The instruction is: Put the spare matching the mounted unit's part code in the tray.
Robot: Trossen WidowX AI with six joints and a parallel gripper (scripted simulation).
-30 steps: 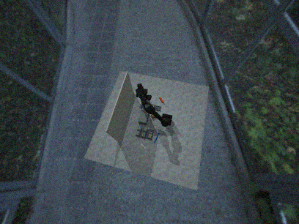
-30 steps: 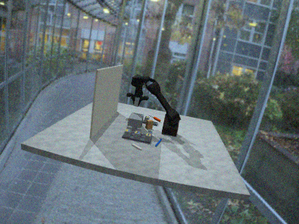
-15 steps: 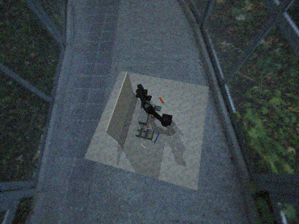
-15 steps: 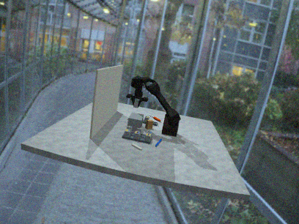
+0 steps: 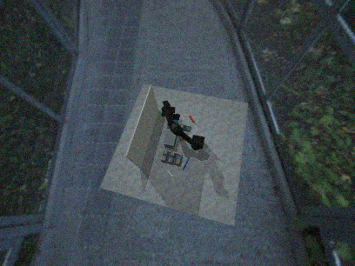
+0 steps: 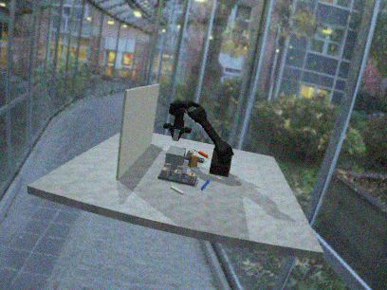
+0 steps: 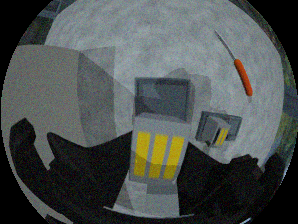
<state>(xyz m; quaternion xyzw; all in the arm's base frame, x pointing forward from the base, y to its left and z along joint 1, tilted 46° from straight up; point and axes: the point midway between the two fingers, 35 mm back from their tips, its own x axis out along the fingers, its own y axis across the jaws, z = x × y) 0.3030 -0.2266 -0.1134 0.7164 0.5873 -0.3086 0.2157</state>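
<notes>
My gripper tip is 1 cm past the grey square tray, 1 cm to the right of it and 10 cm above it. Also, from my gripper tip: tall white panel: 22 cm ahead, 19 cm to the left, 12 cm above; blue pen: 20 cm behind, 44 cm to the left, 10 cm below.
</notes>
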